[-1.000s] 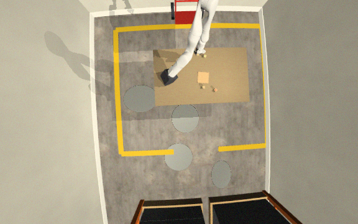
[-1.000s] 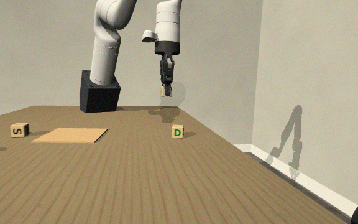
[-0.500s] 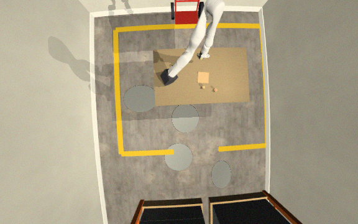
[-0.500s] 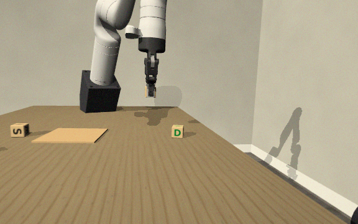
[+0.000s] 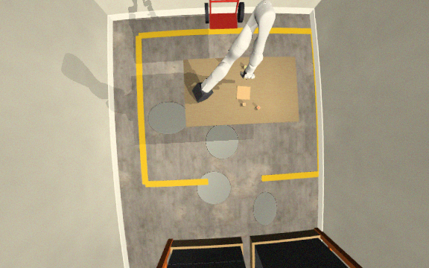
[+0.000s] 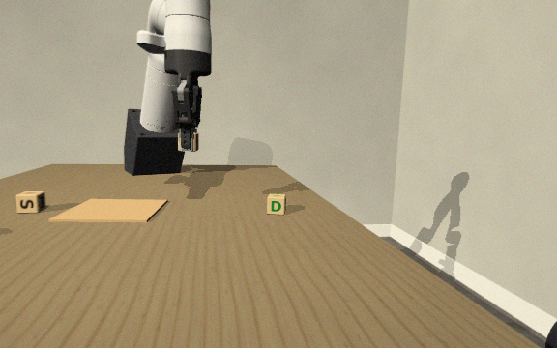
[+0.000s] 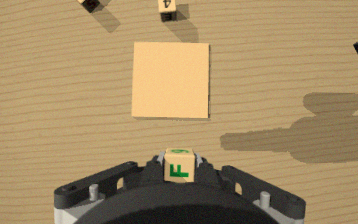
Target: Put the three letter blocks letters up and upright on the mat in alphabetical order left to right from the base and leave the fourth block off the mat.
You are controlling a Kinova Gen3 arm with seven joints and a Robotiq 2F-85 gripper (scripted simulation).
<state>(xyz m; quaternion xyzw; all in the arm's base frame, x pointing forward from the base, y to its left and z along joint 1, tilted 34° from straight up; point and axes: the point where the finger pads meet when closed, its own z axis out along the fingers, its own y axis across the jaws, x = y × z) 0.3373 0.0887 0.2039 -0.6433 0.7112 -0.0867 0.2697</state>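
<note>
My hand is 12 cm to the left of the tan mat, 12 cm above it and 2 cm short of it.
</note>
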